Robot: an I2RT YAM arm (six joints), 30 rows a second.
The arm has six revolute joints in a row. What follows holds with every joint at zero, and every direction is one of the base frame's.
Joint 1 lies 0.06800 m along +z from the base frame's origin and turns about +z.
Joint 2 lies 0.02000 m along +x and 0.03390 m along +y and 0.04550 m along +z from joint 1 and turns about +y.
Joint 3 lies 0.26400 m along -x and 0.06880 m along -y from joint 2 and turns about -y.
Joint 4 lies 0.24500 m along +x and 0.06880 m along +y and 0.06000 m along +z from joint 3 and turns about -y.
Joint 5 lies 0.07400 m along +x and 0.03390 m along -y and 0.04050 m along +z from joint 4 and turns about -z.
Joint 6 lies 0.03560 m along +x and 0.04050 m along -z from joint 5 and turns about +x.
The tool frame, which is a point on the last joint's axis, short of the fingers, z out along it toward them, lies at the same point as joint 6; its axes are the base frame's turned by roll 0.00, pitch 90.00 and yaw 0.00 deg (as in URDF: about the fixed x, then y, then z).
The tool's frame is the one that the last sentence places.
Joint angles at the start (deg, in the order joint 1, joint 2, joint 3, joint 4, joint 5, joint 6):
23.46, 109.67, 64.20, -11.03, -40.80, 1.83
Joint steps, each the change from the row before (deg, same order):
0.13, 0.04, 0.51, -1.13, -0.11, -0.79
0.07, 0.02, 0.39, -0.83, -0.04, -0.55
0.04, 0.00, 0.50, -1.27, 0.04, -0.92
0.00, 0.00, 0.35, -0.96, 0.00, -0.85
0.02, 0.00, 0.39, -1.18, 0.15, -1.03
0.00, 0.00, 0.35, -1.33, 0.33, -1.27
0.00, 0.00, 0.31, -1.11, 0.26, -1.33
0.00, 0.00, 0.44, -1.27, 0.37, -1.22
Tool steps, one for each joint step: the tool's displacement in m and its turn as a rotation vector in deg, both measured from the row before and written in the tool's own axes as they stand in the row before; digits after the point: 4 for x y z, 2 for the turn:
-0.0007, 0.0012, 0.0000, -0.17, 0.57, -0.44
-0.0007, 0.0008, -0.0002, -0.07, 0.39, -0.29
-0.0006, 0.0008, -0.0006, 0.02, 0.60, -0.44
-0.0003, 0.0005, -0.0006, -0.01, 0.46, -0.45
-0.0001, 0.0006, -0.0006, 0.12, 0.61, -0.53
0.0004, 0.0003, -0.0006, 0.29, 0.76, -0.63
0.0002, 0.0003, -0.0006, 0.21, 0.63, -0.81
-0.0002, 0.0004, -0.0008, 0.31, 0.67, -0.69

